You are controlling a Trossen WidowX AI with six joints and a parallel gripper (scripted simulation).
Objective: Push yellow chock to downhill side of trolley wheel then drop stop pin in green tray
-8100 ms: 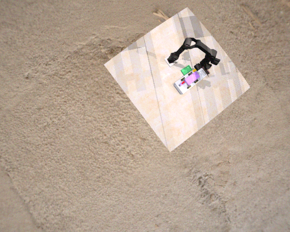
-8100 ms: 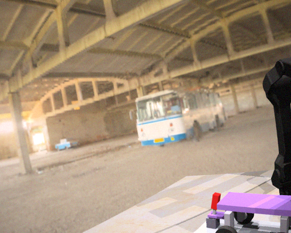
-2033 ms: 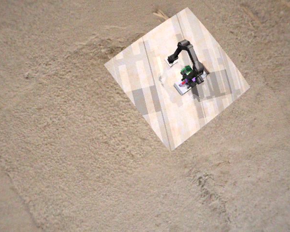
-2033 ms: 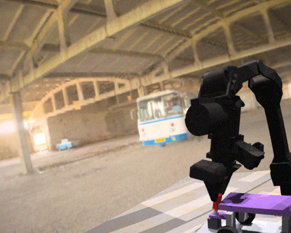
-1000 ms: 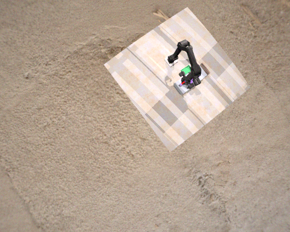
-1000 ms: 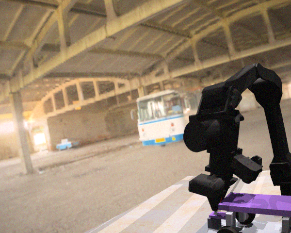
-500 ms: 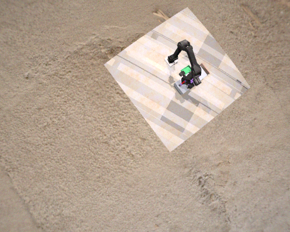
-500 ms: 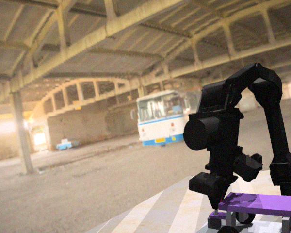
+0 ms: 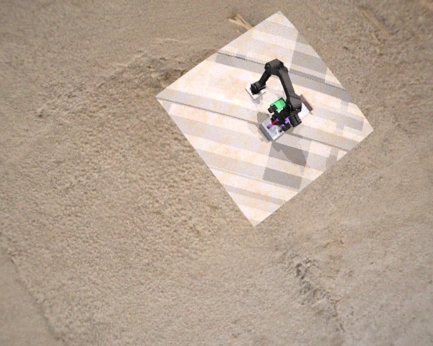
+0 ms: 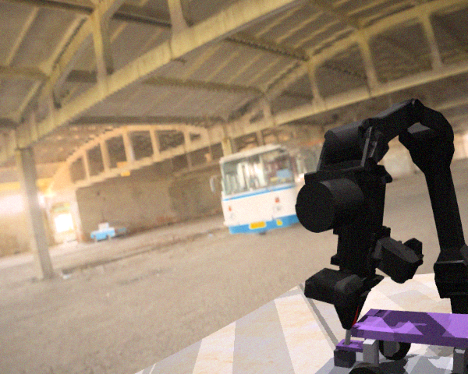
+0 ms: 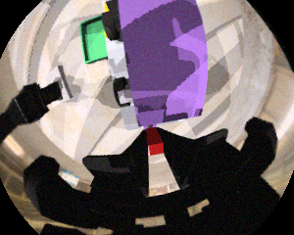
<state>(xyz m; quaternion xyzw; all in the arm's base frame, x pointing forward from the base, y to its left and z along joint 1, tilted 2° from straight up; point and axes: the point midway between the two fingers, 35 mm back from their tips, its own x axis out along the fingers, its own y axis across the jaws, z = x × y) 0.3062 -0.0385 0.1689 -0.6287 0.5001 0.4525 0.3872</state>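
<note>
The yellow chock lies 70 mm behind my gripper tip, 200 mm to the left of it and 60 mm below it. Also, from my gripper tip: purple-decked trolley (110 mm to the left, 30 mm below); then grey ramp (110 mm to the left, 100 mm below); then red-headed stop pin (right at my gripper tip).
</note>
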